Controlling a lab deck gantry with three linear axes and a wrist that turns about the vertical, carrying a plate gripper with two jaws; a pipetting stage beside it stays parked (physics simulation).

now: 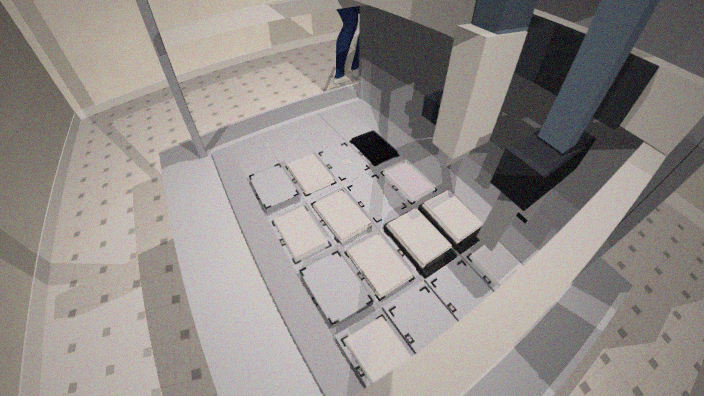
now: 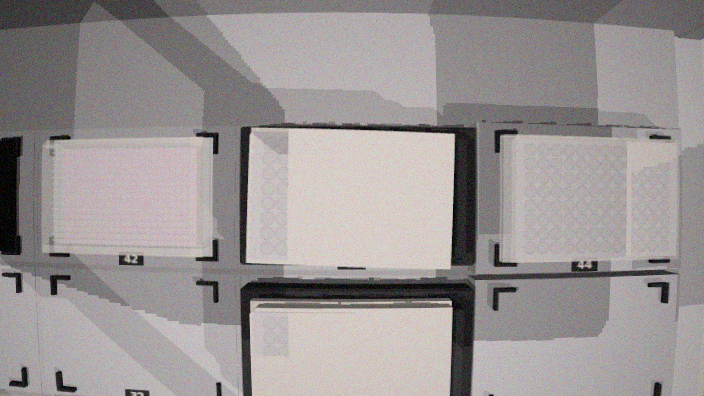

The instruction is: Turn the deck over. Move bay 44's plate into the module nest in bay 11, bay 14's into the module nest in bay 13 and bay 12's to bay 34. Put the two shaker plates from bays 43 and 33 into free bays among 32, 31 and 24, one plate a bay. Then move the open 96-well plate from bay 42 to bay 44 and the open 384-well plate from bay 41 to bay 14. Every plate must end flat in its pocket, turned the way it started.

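Places are measured from the robot's base along level axes (x left, y ahead, z down), in metres.
Where they show: gripper, between the fingertips: (image 1: 503, 228); robot's base, origin of its link: (image 1: 252, 181).
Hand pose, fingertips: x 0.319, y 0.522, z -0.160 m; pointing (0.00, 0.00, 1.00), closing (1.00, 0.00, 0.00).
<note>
Each offset is from my fingertips to the centre of the thing. "spot": to the spot under its first point.
My gripper (image 1: 505, 232) is open and empty, its jaws apart above the back row near bays 43 and 44. Pale plates sit on the black shakers in bay 43 @(spot: dx +0.047, dy -0.131, dz +0.123 m) (image 1: 454, 212) (image 2: 370, 200) and bay 33 @(spot: dx -0.060, dy -0.124, dz +0.123 m) (image 1: 422, 235) (image 2: 355, 355). Bay 44's plate @(dx +0.045, dy +0.034, dz +0.138 m) (image 1: 495, 260) (image 2: 575, 200) lies in its pocket. The pink-filled plate @(dx +0.045, dy -0.294, dz +0.152 m) (image 1: 408, 180) (image 2: 132, 195) lies in bay 42, the black plate @(dx +0.045, dy -0.458, dz +0.152 m) (image 1: 374, 147) (image 2: 9, 195) in bay 41. Pale plates lie in bay 12 @(spot: dx -0.275, dy -0.286, dz +0.146 m) (image 1: 301, 232) and bay 14 @(spot: dx -0.276, dy +0.017, dz +0.131 m) (image 1: 377, 347). The module nests in bay 11 @(dx -0.276, dy -0.458, dz +0.149 m) (image 1: 274, 186) and bay 13 @(dx -0.276, dy -0.131, dz +0.149 m) (image 1: 336, 287) hold no plate.
Pale plates also occupy bay 21 @(spot: dx -0.170, dy -0.451, dz +0.145 m) (image 1: 310, 172), bay 22 @(spot: dx -0.172, dy -0.277, dz +0.142 m) (image 1: 342, 215) and bay 23 @(spot: dx -0.172, dy -0.123, dz +0.145 m) (image 1: 380, 265). A small pale piece @(dx -0.054, dy -0.448, dz +0.159 m) (image 1: 348, 161) lies in bay 31. A pale column (image 1: 482, 90) stands behind the deck. A beam (image 1: 595, 240) crosses in front at the right.
</note>
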